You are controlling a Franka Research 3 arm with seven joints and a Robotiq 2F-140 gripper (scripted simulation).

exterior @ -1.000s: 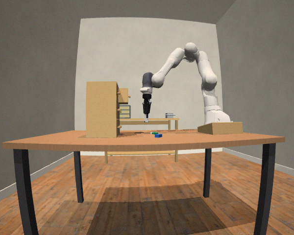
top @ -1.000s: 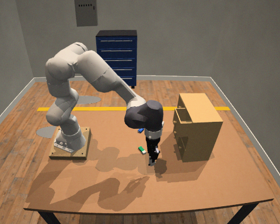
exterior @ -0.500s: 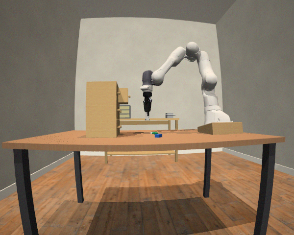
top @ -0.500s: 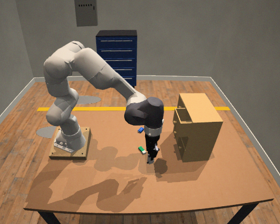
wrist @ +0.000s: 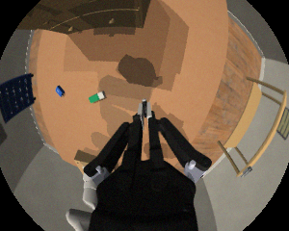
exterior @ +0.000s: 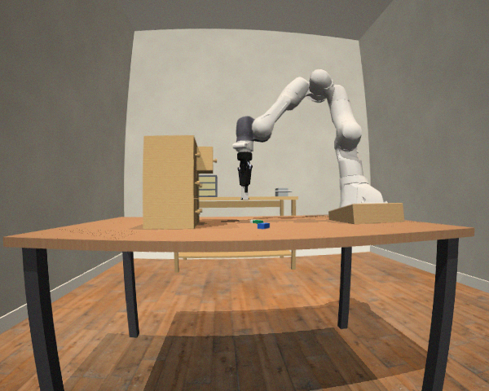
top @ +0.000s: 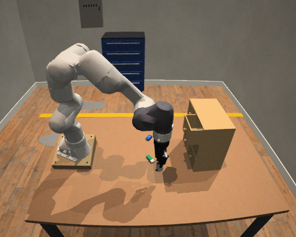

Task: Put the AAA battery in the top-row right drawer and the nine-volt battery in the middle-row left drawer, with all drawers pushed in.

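Right now the green-and-white AAA battery is 60 mm behind my hand, 160 mm to the left of it and 130 mm below it. Round my hand: thin black AAA battery 30 mm below; blue nine-volt battery 110 mm behind, 350 mm to the left, 130 mm below.
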